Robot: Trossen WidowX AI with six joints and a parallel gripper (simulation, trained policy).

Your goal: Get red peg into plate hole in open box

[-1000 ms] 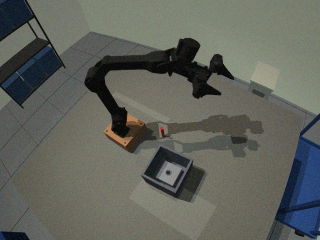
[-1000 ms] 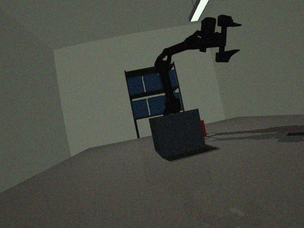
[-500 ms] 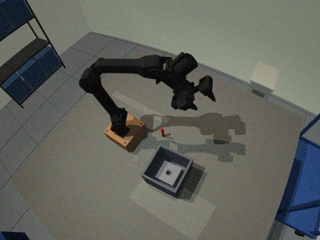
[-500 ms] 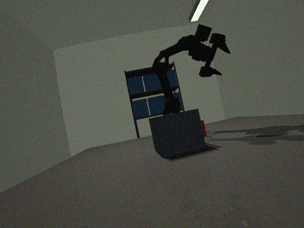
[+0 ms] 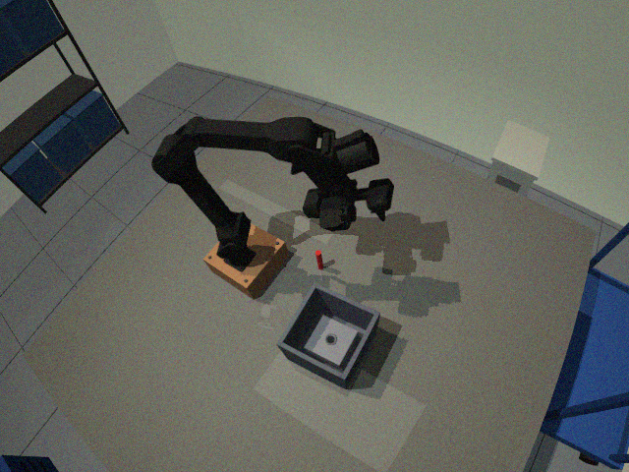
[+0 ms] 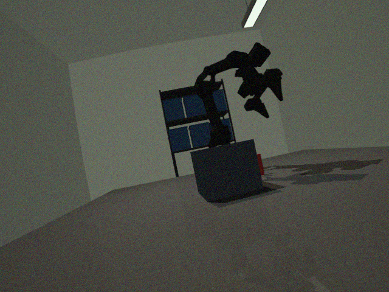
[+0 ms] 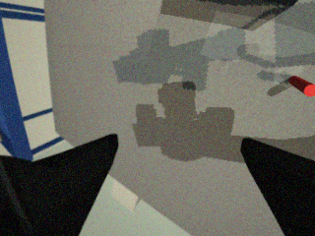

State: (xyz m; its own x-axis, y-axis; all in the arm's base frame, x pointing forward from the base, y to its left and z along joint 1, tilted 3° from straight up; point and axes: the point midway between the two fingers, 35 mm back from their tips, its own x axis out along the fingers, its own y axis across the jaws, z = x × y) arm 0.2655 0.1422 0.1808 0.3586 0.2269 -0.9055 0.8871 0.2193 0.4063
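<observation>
The red peg is 10 cm behind my gripper tip, 5 cm to the right of it and 18 cm below it. The rest, counted from my gripper tip: light plate: 4 cm ahead, 22 cm to the right, 17 cm below.
</observation>
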